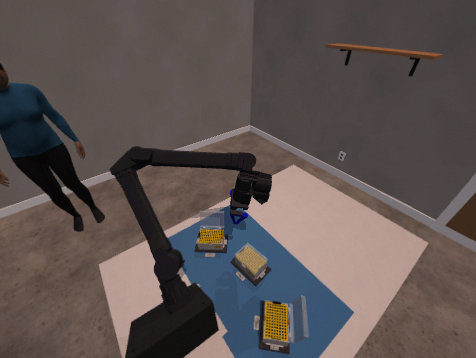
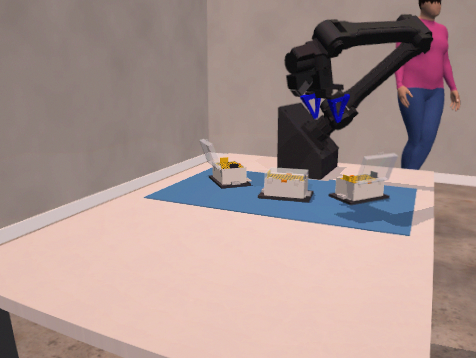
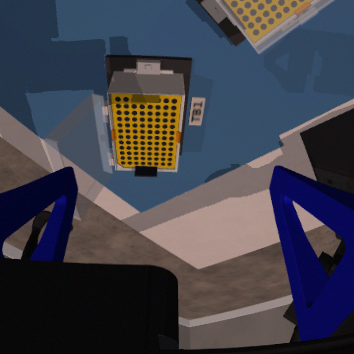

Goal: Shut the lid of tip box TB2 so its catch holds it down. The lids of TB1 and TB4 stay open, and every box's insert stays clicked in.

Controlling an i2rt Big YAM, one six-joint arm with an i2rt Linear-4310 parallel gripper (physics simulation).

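Seen in the pictures: gripper, fingertip midpoint: (image 1: 235,215) (image 2: 326,120) (image 3: 173,176); arm's base, link origin: (image 1: 179,301) (image 2: 313,136).
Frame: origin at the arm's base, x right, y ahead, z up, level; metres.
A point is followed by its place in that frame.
The middle box (image 1: 251,261) {z -0.063, x 0.021, y 0.316 m} (image 2: 285,187) {z -0.102, x -0.005, y 0.371 m} (image 3: 275,15) {z -0.063, x -0.020, y 0.306 m}, between the two open boxes, is TB2 by its place; I cannot read its label. Its clear lid lies down over the yellow insert; whether the catch holds is too small to tell. TB1 (image 1: 211,239) {z -0.083, x -0.194, y 0.254 m} (image 2: 361,190) (image 3: 146,132) {z -0.083, x -0.208, y 0.264 m} has its clear lid (image 1: 212,219) {z -0.042, x -0.263, y 0.310 m} (image 2: 378,164) {z -0.019, x -0.265, y 0.324 m} (image 3: 82,150) {z -0.045, x -0.260, y 0.312 m} standing open. The third box, TB4 (image 1: 276,322) (image 2: 230,175) {z -0.103, x 0.208, y 0.294 m}, has its lid (image 1: 300,317) {z -0.032, x 0.290, y 0.292 m} (image 2: 208,151) {z -0.022, x 0.277, y 0.316 m} open. The yellow inserts sit in the boxes. My gripper (image 1: 236,207) {z 0.100, x -0.113, y 0.338 m} (image 2: 327,120) {z 0.100, x -0.113, y 0.338 m} (image 3: 173,176) {z 0.100, x -0.113, y 0.338 m} is open and empty, above the boxes near TB1.
The boxes stand on dark bases on a blue mat (image 1: 305,295) {z -0.140, x 0.245, y 0.416 m} (image 2: 175,195) {z -0.140, x 0.324, y 0.458 m} (image 3: 240,125) {z -0.140, x -0.123, y 0.157 m}, on a pale table (image 1: 350,235) {z -0.143, x 0.215, y 0.847 m} (image 2: 225,275) {z -0.143, x -0.036, y 0.878 m}. The arm's black base (image 1: 172,325) {z 0.098, x 0.090, y -0.046 m} (image 2: 305,145) {z -0.023, x 0.009, y 0.080 m} stands at one side of the mat. A person (image 1: 37,120) (image 2: 427,75) stands away from the table.
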